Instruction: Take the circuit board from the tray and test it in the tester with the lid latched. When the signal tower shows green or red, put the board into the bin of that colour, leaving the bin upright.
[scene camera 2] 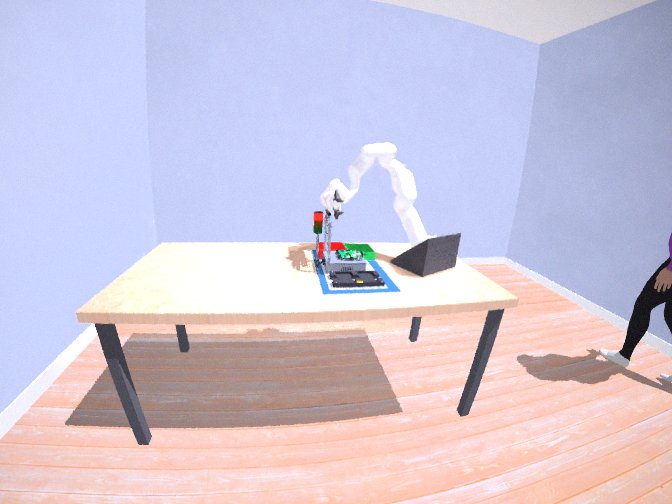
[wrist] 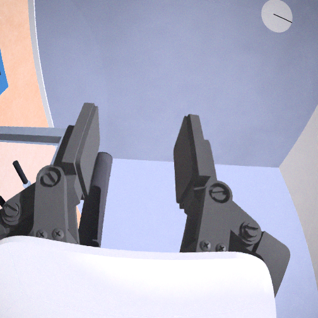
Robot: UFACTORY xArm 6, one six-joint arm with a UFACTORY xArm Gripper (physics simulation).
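Note:
The tester stands on the mat with its lid open and upright. A green circuit board appears to lie on the tester. The black tray is in front, with no board visible in it. The signal tower has a bright red top lamp; its green part is dark. The red bin and green bin stand upright behind the tester. My gripper is partly open and empty, beside the lid's top. A dark cylinder shows behind one finger in the wrist view.
A blue-bordered mat lies under the tester and tray on the wooden table. The dark wedge-shaped arm base stands to the right. A grey bar crosses the left of the wrist view. A person stands at the far right.

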